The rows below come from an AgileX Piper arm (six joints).
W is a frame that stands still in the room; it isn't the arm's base.
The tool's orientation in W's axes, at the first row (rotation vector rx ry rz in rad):
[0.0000, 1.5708, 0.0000]
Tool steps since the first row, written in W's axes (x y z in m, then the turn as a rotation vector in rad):
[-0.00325, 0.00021, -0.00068, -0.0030, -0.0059, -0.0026]
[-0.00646, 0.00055, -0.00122, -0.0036, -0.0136, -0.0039]
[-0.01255, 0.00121, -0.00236, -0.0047, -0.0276, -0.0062]
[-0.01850, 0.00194, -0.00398, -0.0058, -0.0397, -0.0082]
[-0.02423, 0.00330, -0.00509, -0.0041, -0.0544, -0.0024]
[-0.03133, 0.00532, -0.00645, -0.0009, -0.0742, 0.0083]
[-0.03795, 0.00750, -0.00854, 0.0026, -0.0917, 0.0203]
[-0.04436, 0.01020, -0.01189, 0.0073, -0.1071, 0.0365]
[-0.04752, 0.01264, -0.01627, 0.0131, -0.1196, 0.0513]
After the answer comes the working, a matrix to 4 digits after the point.
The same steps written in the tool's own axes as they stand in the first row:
[0.00068, 0.00021, -0.00325, 0.0026, -0.0059, -0.0030]
[0.00122, 0.00055, -0.00646, 0.0039, -0.0136, -0.0036]
[0.00236, 0.00121, -0.01255, 0.0062, -0.0276, -0.0047]
[0.00398, 0.00194, -0.01850, 0.0082, -0.0397, -0.0058]
[0.00509, 0.00330, -0.02423, 0.0024, -0.0544, -0.0041]
[0.00645, 0.00532, -0.03133, -0.0083, -0.0742, -0.0009]
[0.00854, 0.00750, -0.03795, -0.0203, -0.0917, 0.0026]
[0.01189, 0.01020, -0.04436, -0.0365, -0.1071, 0.0073]
[0.01627, 0.01264, -0.04752, -0.0513, -0.1196, 0.0131]

The tool's axes in the first row as the columns of a matrix, in W's axes (rounded; the answer above uses it unrounded):
[0.0000, 0.0000, 1.0000]
[0.0000, 1.0000, 0.0000]
[-1.0000, 0.0000, 0.0000]

